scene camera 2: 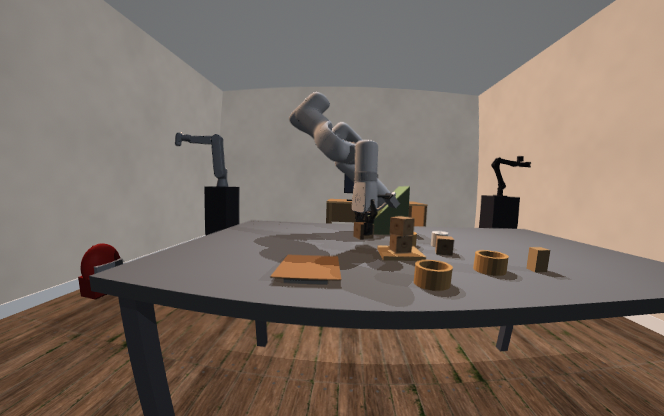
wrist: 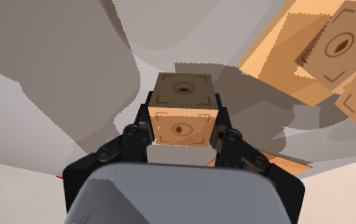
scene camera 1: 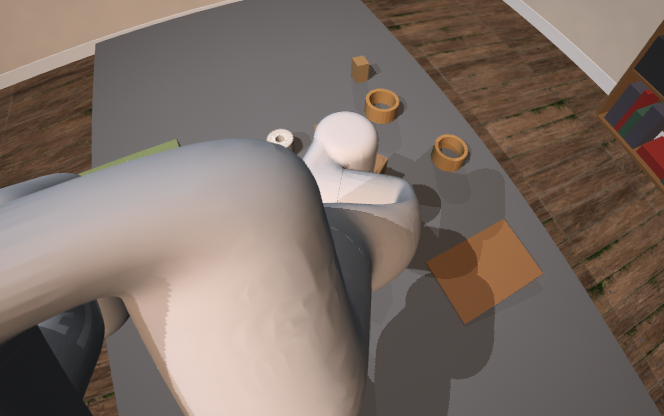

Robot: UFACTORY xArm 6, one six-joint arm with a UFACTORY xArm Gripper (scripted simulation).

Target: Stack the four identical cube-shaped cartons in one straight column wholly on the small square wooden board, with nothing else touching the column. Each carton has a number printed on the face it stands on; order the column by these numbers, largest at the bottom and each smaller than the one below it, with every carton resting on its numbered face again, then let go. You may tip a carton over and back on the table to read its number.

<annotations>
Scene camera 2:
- larger flat wooden board: 301, 269
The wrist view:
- my gripper: 183, 103
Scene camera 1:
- larger flat wooden board: 480, 272
</annotations>
